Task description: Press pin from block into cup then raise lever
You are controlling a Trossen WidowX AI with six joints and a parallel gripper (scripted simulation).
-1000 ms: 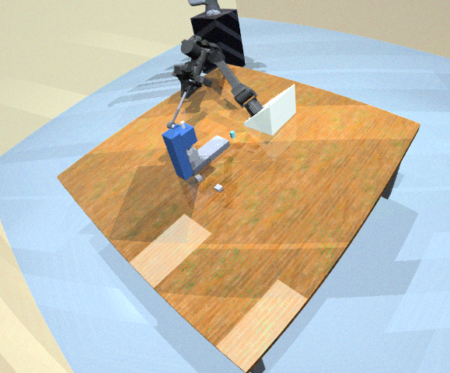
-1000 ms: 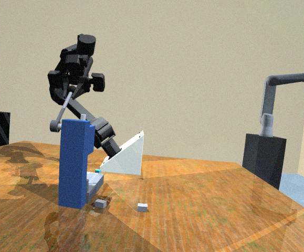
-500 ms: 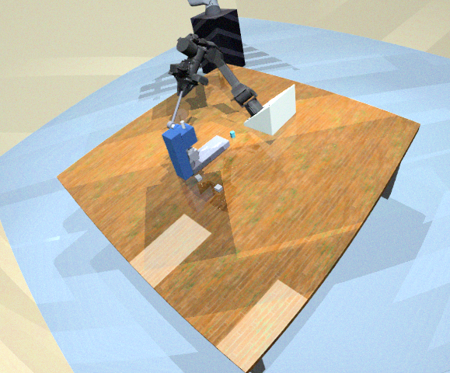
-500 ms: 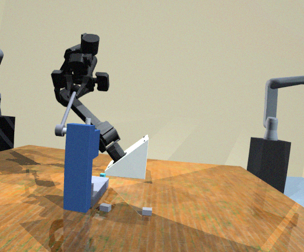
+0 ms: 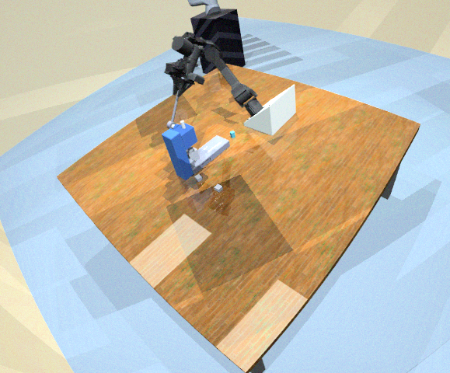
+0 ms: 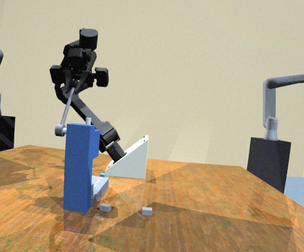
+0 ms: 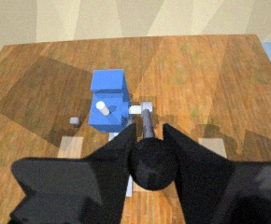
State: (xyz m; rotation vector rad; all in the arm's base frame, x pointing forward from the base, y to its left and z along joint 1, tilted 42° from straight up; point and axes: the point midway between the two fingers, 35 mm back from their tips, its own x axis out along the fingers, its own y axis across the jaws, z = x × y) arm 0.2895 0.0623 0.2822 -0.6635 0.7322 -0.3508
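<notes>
Now: gripper tip 4 cm above the lever, 2 cm short of it and 1 cm to the right of it. Round my gripper tip: teal cube: 28 cm below, 17 cm behind, 9 cm to the left; then punch: 15 cm below, 7 cm to the left, 6 cm ahead.
</notes>
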